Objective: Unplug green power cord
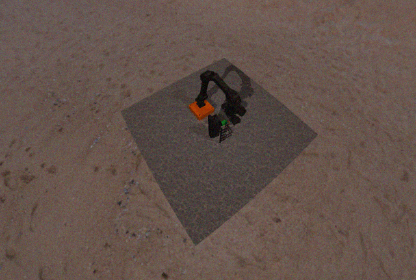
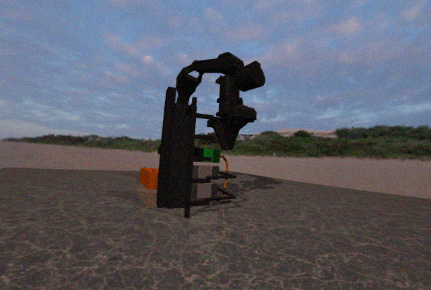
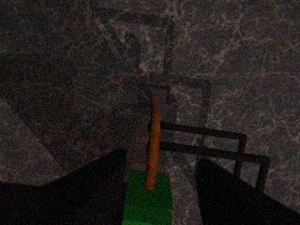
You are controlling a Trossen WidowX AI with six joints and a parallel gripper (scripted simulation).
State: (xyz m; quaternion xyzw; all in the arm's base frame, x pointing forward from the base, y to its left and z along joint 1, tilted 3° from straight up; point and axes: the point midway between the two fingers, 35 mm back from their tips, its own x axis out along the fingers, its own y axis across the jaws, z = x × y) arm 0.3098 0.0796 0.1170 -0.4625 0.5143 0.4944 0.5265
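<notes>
Right now the green plug is 70 mm to the right of my gripper tip and 10 mm below it.
</notes>
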